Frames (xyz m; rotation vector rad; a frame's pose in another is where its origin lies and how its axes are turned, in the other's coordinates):
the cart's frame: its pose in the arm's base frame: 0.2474 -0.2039 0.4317 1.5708 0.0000 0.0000
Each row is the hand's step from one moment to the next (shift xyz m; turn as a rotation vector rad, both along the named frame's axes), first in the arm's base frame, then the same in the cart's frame.
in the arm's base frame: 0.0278 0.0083 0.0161 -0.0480 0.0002 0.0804
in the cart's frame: 0.0278 0.0161 -0.0083 -0.0480 0.0804 -0.0002
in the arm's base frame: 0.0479 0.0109 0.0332 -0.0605 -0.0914 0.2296
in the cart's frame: 0.0479 0.0332 -0.0109 -0.0605 0.2296 0.0914
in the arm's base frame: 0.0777 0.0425 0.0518 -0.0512 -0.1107 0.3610
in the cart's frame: 0.0777 0.0518 -0.0425 -0.0512 0.3610 0.1107
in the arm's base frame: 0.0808 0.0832 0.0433 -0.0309 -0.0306 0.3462
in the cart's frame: 0.0808 0.0433 -0.0832 -0.0309 0.3462 0.0306
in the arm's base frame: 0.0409 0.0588 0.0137 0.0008 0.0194 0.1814
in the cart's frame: 0.0409 0.0137 -0.0588 0.0008 0.1814 -0.0194
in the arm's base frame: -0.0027 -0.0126 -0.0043 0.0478 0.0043 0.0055
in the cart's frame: -0.0027 -0.0043 0.0126 0.0478 0.0055 -0.0043
